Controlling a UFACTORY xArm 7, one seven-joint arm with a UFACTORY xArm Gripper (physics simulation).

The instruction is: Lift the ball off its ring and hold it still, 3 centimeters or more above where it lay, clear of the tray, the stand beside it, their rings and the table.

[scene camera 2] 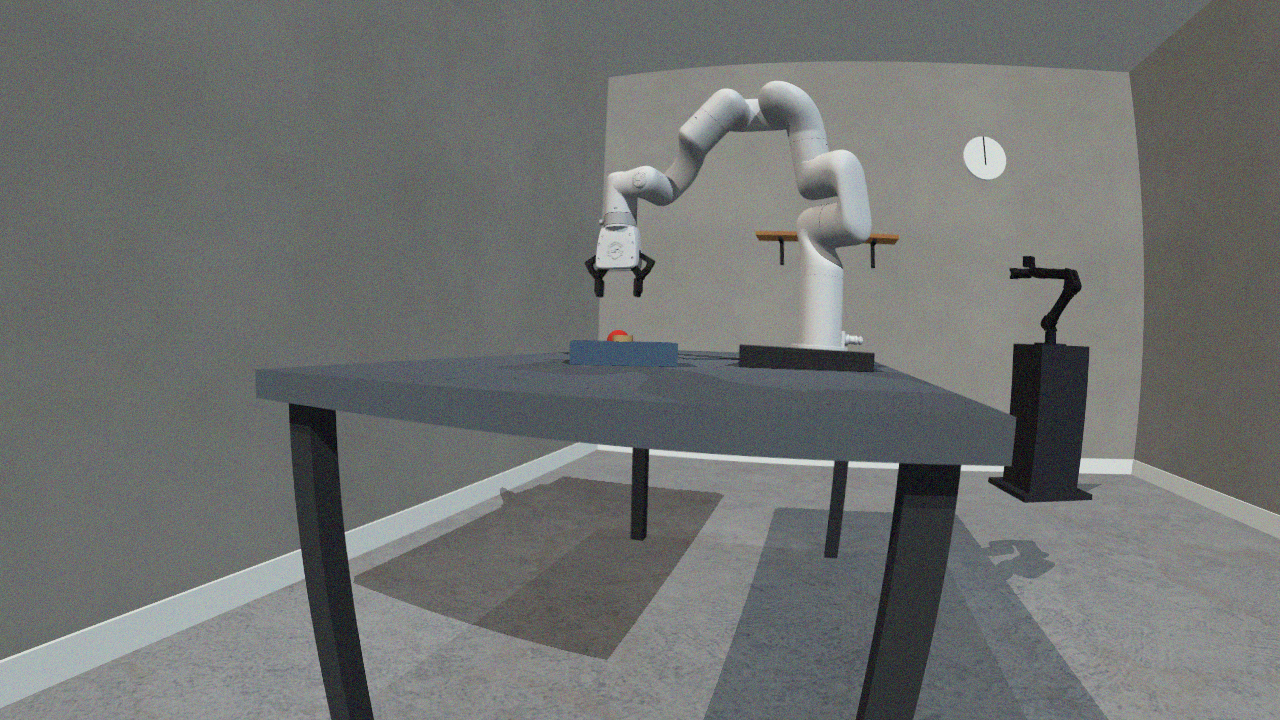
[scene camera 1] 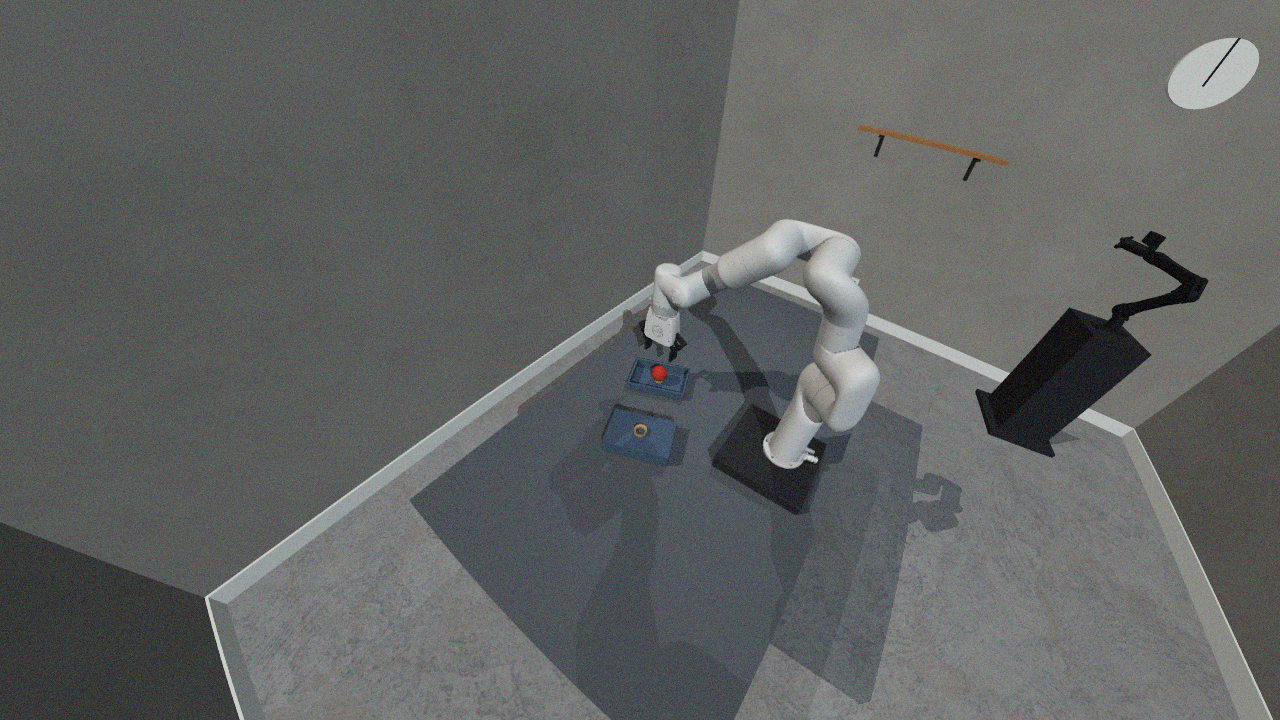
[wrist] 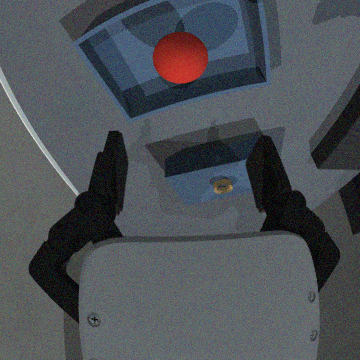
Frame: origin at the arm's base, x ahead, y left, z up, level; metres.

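Seen in the pictures: gripper, fingertip midpoint: [scene camera 2: 618, 296] [scene camera 1: 659, 353] [wrist: 190, 146]; arm's base at its link origin: [scene camera 2: 819, 350] [scene camera 1: 783, 450].
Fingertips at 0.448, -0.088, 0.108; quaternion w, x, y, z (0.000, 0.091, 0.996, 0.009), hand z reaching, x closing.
Offsets run from my fingertips to a thing's top centre, as dx, dy, dz. "pt": to the spot under its first point.
The red ball @(+0.000, -0.019, -0.076) [scene camera 1: 658, 371] [scene camera 2: 615, 334] [wrist: 180, 57] rests inside the blue open tray @(+0.000, -0.019, -0.113) [scene camera 1: 657, 393] [wrist: 266, 50]. A sliver of its ring shows under it in scene camera 1; the ring is hidden in the wrist view. The blue block-like stand [scene camera 1: 623, 442] [scene camera 2: 623, 354] [wrist: 192, 194] is beside the tray and carries a tan ring @(pt -0.041, +0.241, -0.090) [scene camera 1: 634, 430] [scene camera 2: 625, 338] [wrist: 223, 191]. In scene camera 2 the stand hides the tray and the ball's lower part. My gripper [scene camera 1: 660, 352] [scene camera 2: 618, 293] [wrist: 190, 146] is open and empty, fingers pointing down, high above the tray and ball.
The arm's black base plate [scene camera 1: 747, 461] [scene camera 2: 805, 359] stands on the grey table [scene camera 2: 626, 420], to the right of the stand. A black pedestal [scene camera 1: 1065, 385] [scene camera 2: 1049, 420] with a small black arm stands beyond the table. A wooden shelf [scene camera 1: 930, 145] [scene camera 2: 769, 236] is on the back wall.
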